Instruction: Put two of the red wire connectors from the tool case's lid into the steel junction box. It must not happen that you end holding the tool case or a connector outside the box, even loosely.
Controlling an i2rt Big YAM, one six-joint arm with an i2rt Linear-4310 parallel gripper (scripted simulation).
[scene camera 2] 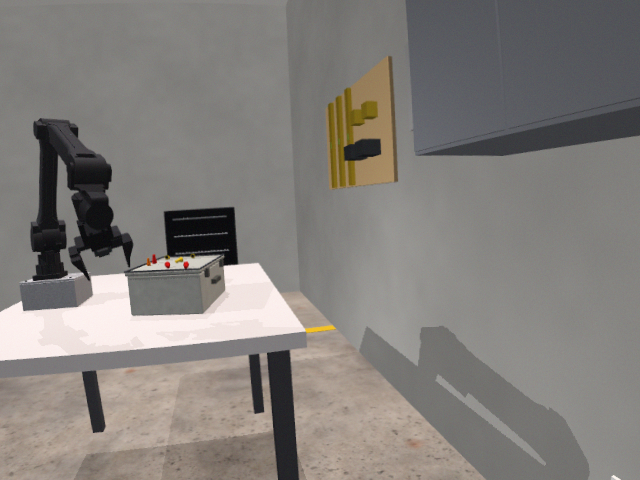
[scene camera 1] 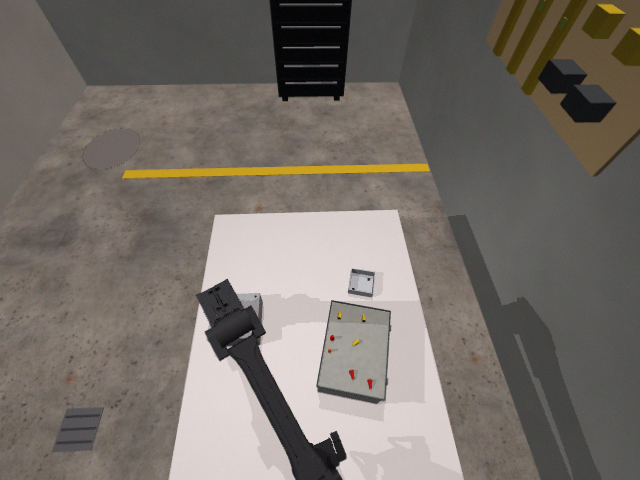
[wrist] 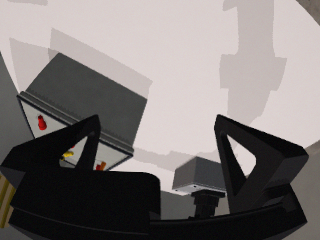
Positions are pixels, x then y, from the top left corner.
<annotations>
grey tool case: scene camera 2; scene camera 1 369,358; wrist
same spot on grey tool case: (wrist: pixel 65 91) = (scene camera 2: pixel 177 288)
</annotations>
